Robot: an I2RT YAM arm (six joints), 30 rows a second.
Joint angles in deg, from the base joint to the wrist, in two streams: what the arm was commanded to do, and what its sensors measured. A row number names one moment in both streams.
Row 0, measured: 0.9 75.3 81.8 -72.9 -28.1 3.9
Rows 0 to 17, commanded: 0.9 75.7 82.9 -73.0 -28.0 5.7; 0.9 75.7 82.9 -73.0 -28.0 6.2; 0.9 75.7 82.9 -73.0 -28.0 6.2; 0.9 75.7 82.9 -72.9 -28.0 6.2; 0.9 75.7 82.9 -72.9 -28.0 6.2; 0.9 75.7 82.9 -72.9 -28.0 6.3; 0.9 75.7 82.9 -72.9 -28.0 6.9; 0.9 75.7 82.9 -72.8 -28.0 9.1; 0.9 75.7 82.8 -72.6 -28.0 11.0; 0.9 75.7 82.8 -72.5 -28.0 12.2; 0.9 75.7 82.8 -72.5 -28.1 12.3; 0.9 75.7 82.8 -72.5 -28.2 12.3; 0.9 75.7 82.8 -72.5 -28.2 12.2; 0.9 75.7 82.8 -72.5 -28.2 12.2; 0.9 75.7 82.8 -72.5 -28.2 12.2; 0.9 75.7 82.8 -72.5 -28.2 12.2; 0.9 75.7 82.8 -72.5 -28.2 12.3; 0.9 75.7 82.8 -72.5 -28.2 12.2
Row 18, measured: 0.9 75.3 81.8 -72.8 -28.1 11.4
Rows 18 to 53, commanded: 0.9 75.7 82.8 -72.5 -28.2 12.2; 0.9 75.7 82.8 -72.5 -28.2 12.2; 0.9 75.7 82.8 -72.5 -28.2 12.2; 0.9 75.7 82.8 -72.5 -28.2 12.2; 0.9 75.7 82.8 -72.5 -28.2 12.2; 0.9 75.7 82.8 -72.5 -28.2 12.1; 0.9 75.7 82.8 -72.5 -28.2 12.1; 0.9 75.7 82.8 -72.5 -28.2 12.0; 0.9 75.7 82.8 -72.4 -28.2 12.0; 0.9 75.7 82.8 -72.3 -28.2 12.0; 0.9 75.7 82.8 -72.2 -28.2 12.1; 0.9 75.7 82.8 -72.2 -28.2 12.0; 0.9 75.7 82.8 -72.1 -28.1 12.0; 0.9 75.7 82.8 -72.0 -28.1 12.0; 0.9 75.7 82.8 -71.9 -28.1 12.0; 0.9 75.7 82.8 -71.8 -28.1 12.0; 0.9 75.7 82.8 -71.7 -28.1 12.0; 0.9 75.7 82.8 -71.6 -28.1 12.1; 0.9 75.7 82.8 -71.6 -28.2 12.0; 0.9 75.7 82.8 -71.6 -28.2 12.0; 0.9 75.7 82.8 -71.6 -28.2 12.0; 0.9 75.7 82.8 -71.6 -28.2 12.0; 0.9 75.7 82.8 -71.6 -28.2 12.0; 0.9 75.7 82.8 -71.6 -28.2 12.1; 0.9 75.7 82.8 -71.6 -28.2 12.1; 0.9 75.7 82.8 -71.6 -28.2 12.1; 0.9 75.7 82.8 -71.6 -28.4 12.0; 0.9 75.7 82.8 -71.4 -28.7 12.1; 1.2 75.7 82.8 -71.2 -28.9 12.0; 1.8 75.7 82.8 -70.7 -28.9 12.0; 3.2 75.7 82.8 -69.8 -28.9 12.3; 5.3 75.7 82.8 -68.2 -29.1 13.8; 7.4 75.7 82.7 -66.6 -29.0 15.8; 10.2 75.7 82.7 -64.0 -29.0 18.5; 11.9 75.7 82.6 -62.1 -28.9 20.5; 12.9 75.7 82.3 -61.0 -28.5 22.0
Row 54, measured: 9.1 75.3 81.8 -64.1 -28.3 15.7
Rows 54 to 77, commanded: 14.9 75.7 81.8 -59.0 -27.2 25.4; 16.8 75.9 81.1 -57.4 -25.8 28.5; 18.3 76.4 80.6 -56.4 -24.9 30.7; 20.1 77.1 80.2 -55.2 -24.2 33.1; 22.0 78.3 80.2 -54.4 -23.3 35.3; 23.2 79.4 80.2 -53.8 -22.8 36.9; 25.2 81.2 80.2 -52.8 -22.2 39.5; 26.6 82.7 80.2 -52.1 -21.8 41.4; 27.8 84.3 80.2 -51.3 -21.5 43.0; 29.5 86.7 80.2 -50.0 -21.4 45.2; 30.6 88.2 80.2 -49.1 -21.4 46.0; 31.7 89.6 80.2 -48.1 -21.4 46.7; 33.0 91.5 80.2 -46.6 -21.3 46.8; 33.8 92.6 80.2 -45.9 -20.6 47.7; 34.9 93.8 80.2 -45.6 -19.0 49.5; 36.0 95.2 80.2 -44.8 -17.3 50.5; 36.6 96.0 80.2 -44.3 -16.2 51.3; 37.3 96.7 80.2 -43.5 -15.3 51.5; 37.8 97.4 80.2 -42.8 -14.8 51.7; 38.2 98.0 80.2 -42.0 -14.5 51.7; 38.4 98.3 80.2 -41.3 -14.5 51.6; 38.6 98.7 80.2 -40.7 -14.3 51.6; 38.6 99.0 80.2 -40.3 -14.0 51.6; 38.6 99.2 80.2 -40.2 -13.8 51.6
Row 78, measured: 38.3 97.7 80.7 -40.8 -16.1 51.1
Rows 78 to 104, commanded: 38.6 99.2 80.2 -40.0 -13.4 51.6; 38.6 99.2 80.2 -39.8 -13.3 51.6; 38.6 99.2 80.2 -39.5 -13.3 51.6; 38.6 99.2 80.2 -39.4 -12.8 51.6; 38.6 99.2 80.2 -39.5 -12.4 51.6; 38.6 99.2 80.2 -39.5 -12.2 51.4; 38.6 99.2 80.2 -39.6 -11.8 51.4; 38.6 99.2 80.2 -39.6 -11.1 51.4; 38.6 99.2 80.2 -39.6 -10.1 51.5; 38.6 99.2 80.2 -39.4 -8.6 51.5; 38.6 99.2 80.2 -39.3 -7.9 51.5; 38.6 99.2 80.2 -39.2 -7.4 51.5; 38.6 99.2 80.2 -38.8 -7.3 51.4; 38.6 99.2 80.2 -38.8 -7.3 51.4; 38.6 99.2 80.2 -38.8 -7.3 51.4; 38.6 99.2 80.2 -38.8 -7.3 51.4; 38.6 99.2 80.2 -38.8 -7.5 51.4; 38.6 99.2 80.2 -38.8 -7.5 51.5; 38.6 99.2 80.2 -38.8 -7.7 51.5; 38.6 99.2 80.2 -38.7 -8.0 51.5; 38.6 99.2 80.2 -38.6 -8.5 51.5; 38.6 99.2 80.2 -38.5 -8.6 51.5; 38.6 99.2 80.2 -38.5 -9.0 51.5; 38.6 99.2 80.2 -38.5 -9.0 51.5; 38.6 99.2 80.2 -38.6 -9.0 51.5; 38.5 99.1 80.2 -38.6 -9.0 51.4; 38.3 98.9 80.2 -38.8 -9.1 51.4
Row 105, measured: 38.2 98.4 80.6 -39.3 -8.5 53.5
